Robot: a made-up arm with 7 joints.
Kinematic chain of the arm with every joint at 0, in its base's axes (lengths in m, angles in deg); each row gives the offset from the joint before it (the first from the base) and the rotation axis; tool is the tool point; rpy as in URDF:
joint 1: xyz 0.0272 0.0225 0.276 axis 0 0.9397 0.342
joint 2: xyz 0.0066 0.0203 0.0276 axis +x
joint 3: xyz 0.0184 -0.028 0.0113 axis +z
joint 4: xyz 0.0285 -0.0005 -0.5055 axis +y
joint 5: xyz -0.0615 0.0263 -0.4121 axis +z
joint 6: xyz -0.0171 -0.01 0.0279 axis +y
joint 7: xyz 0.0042 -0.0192 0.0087 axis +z
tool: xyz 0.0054 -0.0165 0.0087 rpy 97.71 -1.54 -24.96
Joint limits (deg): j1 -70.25..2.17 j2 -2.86..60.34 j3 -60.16..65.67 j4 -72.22..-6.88 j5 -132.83..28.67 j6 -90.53..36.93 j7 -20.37..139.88
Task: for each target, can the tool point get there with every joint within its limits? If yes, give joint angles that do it. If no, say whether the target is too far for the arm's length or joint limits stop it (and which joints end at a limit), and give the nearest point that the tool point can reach.
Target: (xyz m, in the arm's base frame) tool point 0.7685 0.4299 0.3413
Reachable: yes | joints -62.45 45.31 15.52 -50.11 -49.22 24.79 18.19
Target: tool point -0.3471 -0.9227 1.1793
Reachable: no: too far | nearest point 0.5740 -0.4724 0.2427 | short by 1.389 m
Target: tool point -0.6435 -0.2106 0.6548
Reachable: no: joint limits stop it (at a limit: joint 1, joint 2, joint 3, joint 4, joint 5) | nearest point 0.5072 -0.5107 0.1320 | short by 1.299 m
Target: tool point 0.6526 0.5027 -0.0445
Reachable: yes | joints -38.85 38.72 15.68 -37.18 -90.96 -8.14 106.83
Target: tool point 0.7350 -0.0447 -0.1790
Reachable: yes | joints -55.55 7.23 -35.61 -16.79 -40.97 -14.83 52.31
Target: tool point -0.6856 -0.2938 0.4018
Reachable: no: joint limits stop it (at a limit: joint 1, joint 2, joint 3, joint 4, joint 5) | nearest point 0.1958 -0.3374 -0.3395 | short by 1.152 m
